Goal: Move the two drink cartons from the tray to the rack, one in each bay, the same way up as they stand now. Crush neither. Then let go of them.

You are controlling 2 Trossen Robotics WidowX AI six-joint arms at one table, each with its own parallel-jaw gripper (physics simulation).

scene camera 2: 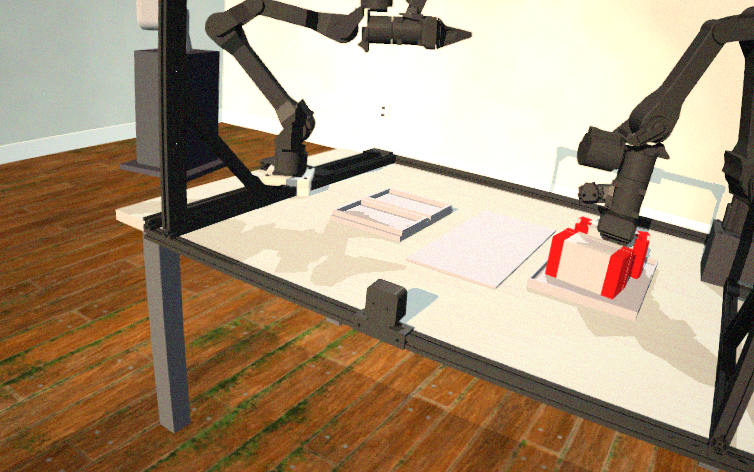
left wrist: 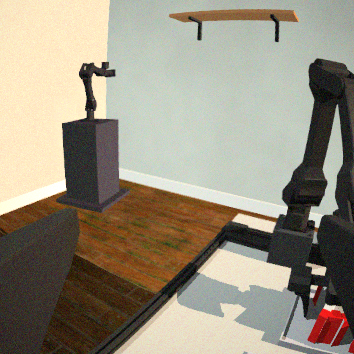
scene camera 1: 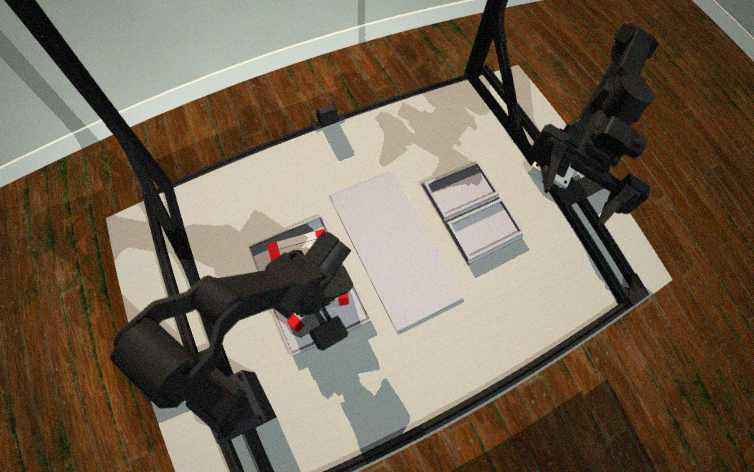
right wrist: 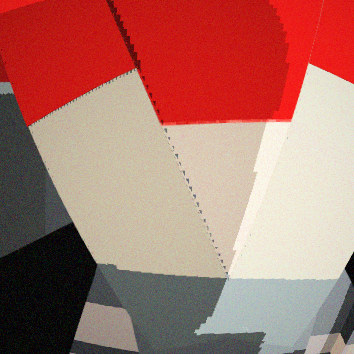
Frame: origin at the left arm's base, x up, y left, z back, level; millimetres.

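Seen in the pictures: left gripper, fingertip midpoint: (scene camera 2: 469, 33) (left wrist: 203, 225) (scene camera 1: 574, 208); left arm's base at its link origin: (scene camera 2: 289, 172); right arm's base at its link origin: (scene camera 2: 741, 232) (left wrist: 295, 224) (scene camera 1: 229, 406).
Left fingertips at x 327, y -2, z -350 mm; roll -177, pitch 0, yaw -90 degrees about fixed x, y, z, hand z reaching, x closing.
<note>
Offsets run from my left fingertips to a thing's middle. "spot": to the spot under its first point. Level surfaces: height alone.
Two cream drink cartons with red bands stand in the grey tray @(dx -355, dy -335, dz -231 mm) (scene camera 1: 287, 336) (scene camera 2: 558, 287) (left wrist: 294, 317) at the left of the table. The far carton @(dx -323, dy -370, dz -196 mm) (scene camera 1: 293, 244) (scene camera 2: 583, 263) is in plain view. The near carton @(dx -323, dy -292, dz -259 mm) (scene camera 1: 295, 322) (right wrist: 140, 182) is mostly hidden under my right gripper (scene camera 1: 321, 315), which is open and low over the tray, its fingers beside that carton. The second carton also shows in the right wrist view (right wrist: 309, 182), and a red carton top shows in the left wrist view (left wrist: 326, 326). The two-bay rack @(dx -353, dy -122, dz +120 mm) (scene camera 1: 476, 206) (scene camera 2: 366, 224) is empty. My left gripper (scene camera 1: 558, 164) (scene camera 2: 459, 34) (left wrist: 203, 225) is open, high beyond the table's edge.
A flat white mat @(dx -359 mm) (scene camera 1: 396, 253) (scene camera 2: 483, 245) lies between the tray and the rack. A small black block @(spot: dx -313, dy -537, dz +128 mm) (scene camera 1: 327, 113) (scene camera 2: 385, 300) sits on the table's rim. Black frame posts @(spot: dx -210, dy -295, dz +493 mm) (scene camera 1: 489, 42) (scene camera 2: 171, 117) stand at the table's corners.
</note>
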